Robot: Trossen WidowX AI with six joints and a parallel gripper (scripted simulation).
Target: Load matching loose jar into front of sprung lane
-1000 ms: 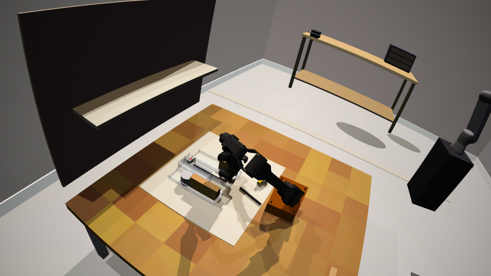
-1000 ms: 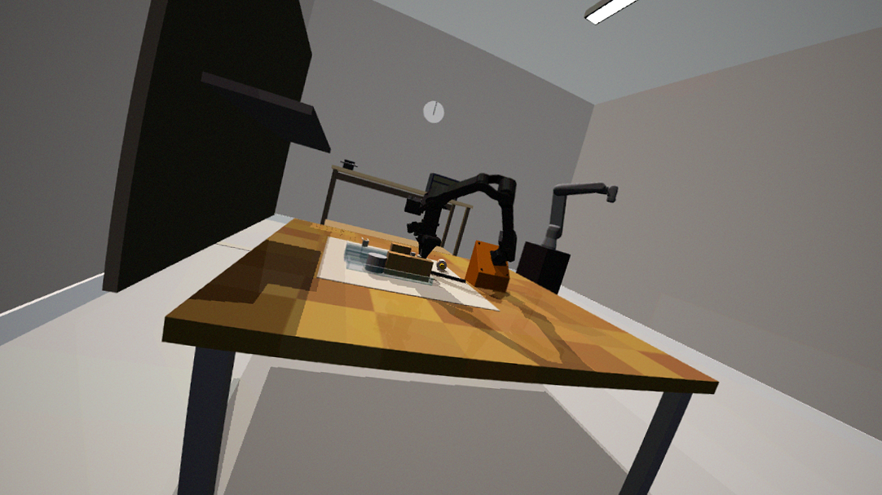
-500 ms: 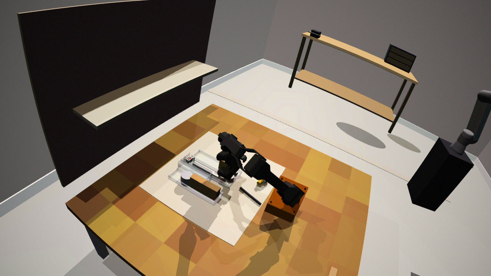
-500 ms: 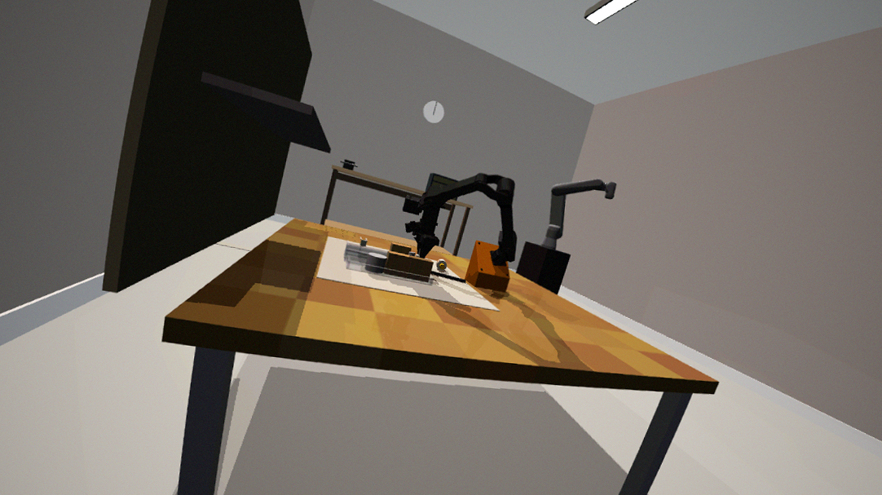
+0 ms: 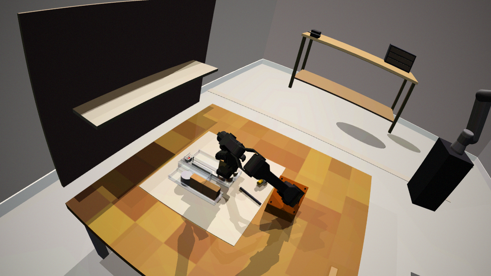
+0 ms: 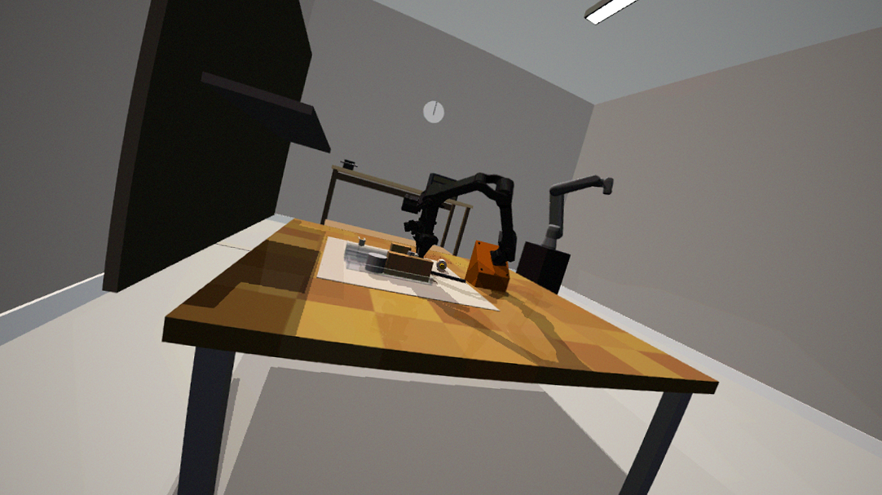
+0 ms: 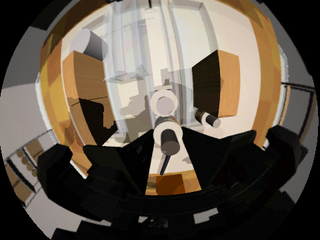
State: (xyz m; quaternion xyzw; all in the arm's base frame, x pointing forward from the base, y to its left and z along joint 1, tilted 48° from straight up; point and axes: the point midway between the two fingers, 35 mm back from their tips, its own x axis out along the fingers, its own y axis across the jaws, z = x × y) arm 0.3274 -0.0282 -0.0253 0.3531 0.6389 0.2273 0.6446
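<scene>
My gripper tip is now 130 mm past the black rod, 30 mm to the right of it and 50 mm above it. Round my gripper tip: clear lane rack: 150 mm ahead, 30 mm below; then grey cylinder: 190 mm ahead, 100 mm to the left, 20 mm below.
</scene>
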